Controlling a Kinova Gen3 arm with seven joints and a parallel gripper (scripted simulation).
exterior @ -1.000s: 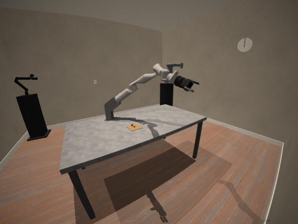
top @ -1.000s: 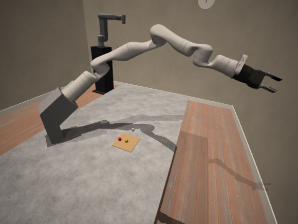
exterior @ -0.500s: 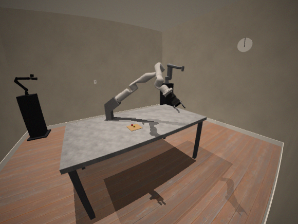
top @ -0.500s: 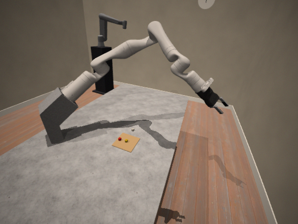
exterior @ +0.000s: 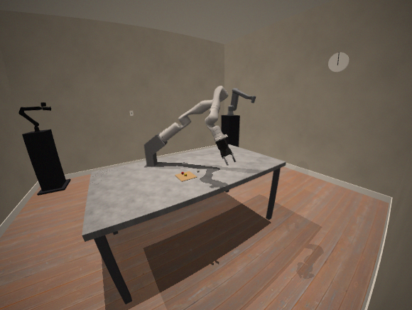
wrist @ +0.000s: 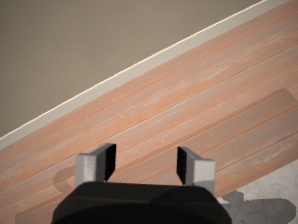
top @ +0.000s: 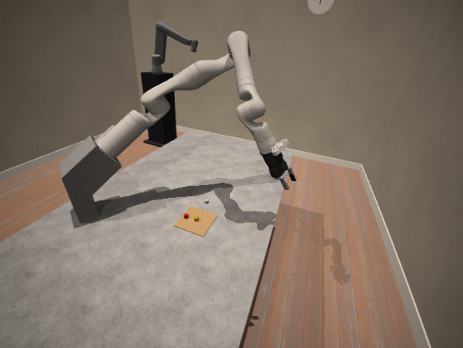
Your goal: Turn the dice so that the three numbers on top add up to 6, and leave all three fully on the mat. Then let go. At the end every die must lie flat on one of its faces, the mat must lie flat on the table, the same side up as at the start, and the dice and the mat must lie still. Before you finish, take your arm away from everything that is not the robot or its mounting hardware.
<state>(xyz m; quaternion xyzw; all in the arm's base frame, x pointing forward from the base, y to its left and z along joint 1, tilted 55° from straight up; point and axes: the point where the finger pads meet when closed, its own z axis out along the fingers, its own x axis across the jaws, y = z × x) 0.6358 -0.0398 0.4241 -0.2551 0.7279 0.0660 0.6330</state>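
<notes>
The white die is 35 cm behind my hand, 8 cm to the right of it and 19 cm below it. Round my hand: tan mat (32 cm behind, 21 cm to the right, 19 cm below); red die (37 cm behind, 22 cm to the right, 18 cm below); yellow die (32 cm behind, 21 cm to the right, 18 cm below).
</notes>
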